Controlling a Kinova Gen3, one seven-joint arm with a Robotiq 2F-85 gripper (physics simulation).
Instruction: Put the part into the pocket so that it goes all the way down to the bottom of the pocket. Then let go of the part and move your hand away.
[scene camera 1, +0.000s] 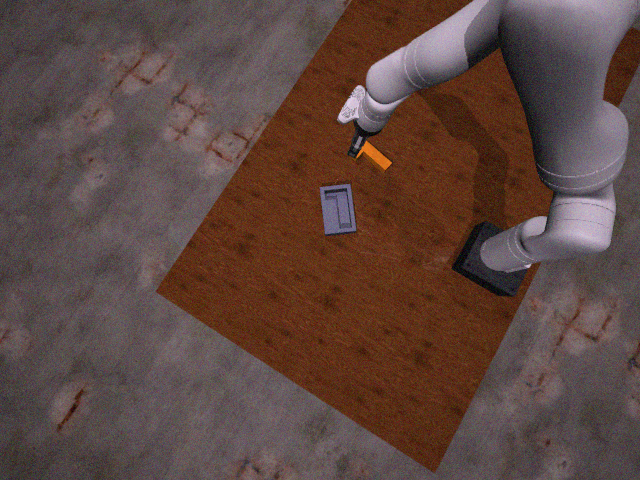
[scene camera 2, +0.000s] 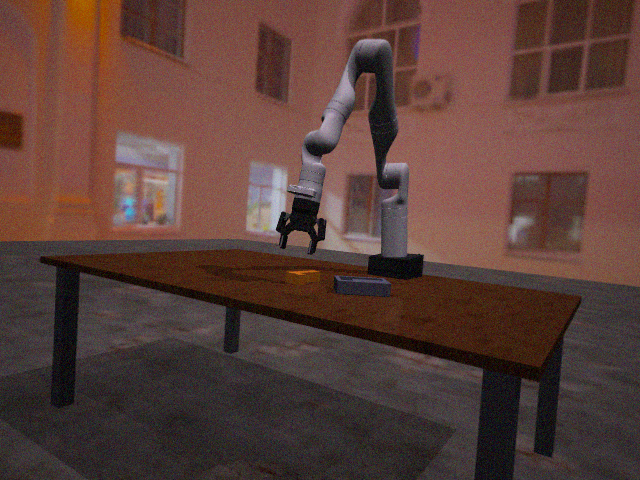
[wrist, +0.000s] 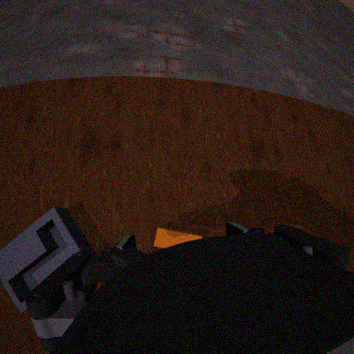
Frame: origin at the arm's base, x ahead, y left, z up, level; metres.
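Seen in the pictures: gripper, fingertip midpoint: (scene camera 1: 358, 137) (scene camera 2: 296, 251) (wrist: 181, 239); arm's base, origin of the base link: (scene camera 1: 497, 253) (scene camera 2: 393, 255).
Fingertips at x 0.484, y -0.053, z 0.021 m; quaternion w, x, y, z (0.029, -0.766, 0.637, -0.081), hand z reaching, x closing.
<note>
Pixels of each thing's top centre, then the offset from my fingertips to it. Level surfaces: height alone.
- orange L-shaped part, middle of its top: (wrist: 171, 273) (scene camera 2: 306, 272) (scene camera 1: 371, 157) dx -0.054, dy +0.001, dz -0.063 m
- blue-grey block, middle of its top: (wrist: 33, 263) (scene camera 2: 361, 279) (scene camera 1: 337, 208) dx -0.061, dy +0.185, dz -0.057 m
- brown wooden table, its level: dz -0.093 m
The orange L-shaped part (scene camera 1: 377, 156) (scene camera 2: 303, 279) (wrist: 169, 239) lies flat on the table. In scene camera 1 the gripper hides some of its short arm; in the wrist view the gripper body hides most of it. The blue-grey block (scene camera 1: 330, 218) (scene camera 2: 362, 288) (wrist: 22, 241) stands apart from the part, with its L-shaped pocket (scene camera 1: 343, 209) facing up and empty. My gripper (scene camera 1: 353, 153) (scene camera 2: 297, 250) (wrist: 181, 239) is open with nothing between its fingers. It hangs above the table, over or close to the part, tilted in scene camera 2.
The brown wooden table (scene camera 1: 310, 310) (scene camera 2: 454, 320) (wrist: 150, 125) carries both objects. The arm's black base (scene camera 1: 467, 258) (scene camera 2: 379, 266) stands on it, to the right of the block in scene camera 1. The arm's shadow falls on the table beside the part.
</note>
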